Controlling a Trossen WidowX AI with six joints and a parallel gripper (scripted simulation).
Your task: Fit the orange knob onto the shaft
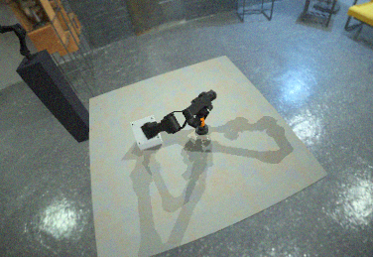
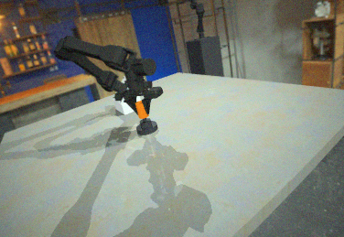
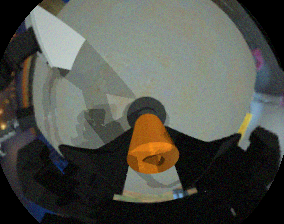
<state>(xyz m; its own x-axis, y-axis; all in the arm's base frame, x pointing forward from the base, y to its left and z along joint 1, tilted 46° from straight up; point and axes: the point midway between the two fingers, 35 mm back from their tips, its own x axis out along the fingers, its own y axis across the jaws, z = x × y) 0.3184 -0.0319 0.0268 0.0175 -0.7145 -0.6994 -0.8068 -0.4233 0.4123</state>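
Right now my gripper tip is 2 cm below the orange knob. From my gripper tip the other things lie so: dark round pedestal (4 cm below).
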